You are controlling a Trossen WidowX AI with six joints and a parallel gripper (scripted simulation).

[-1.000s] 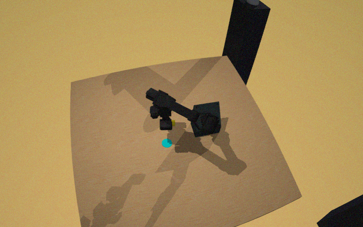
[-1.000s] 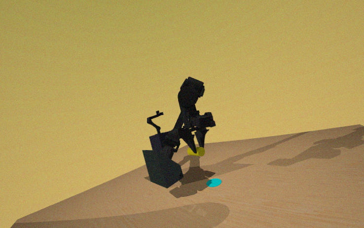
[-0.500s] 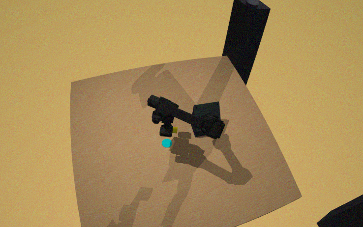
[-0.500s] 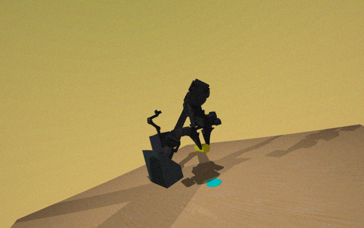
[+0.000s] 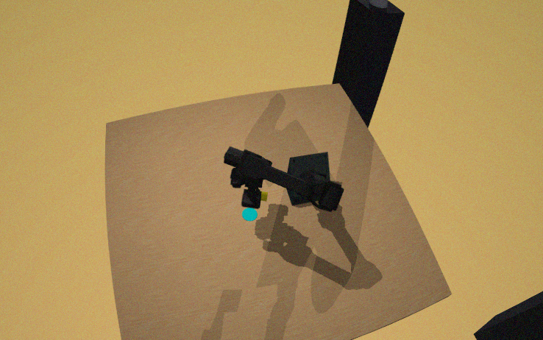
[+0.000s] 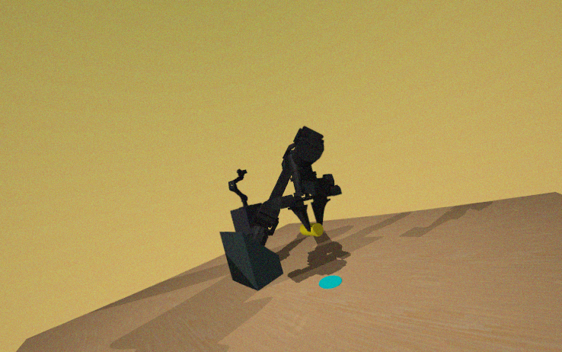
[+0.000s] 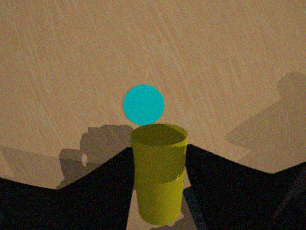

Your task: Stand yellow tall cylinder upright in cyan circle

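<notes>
Now: gripper tip 14 cm above the cyan circle and 1 cm short of it. Round my gripper tip: yellow tall cylinder 2 cm behind, 1 cm to the left.
</notes>
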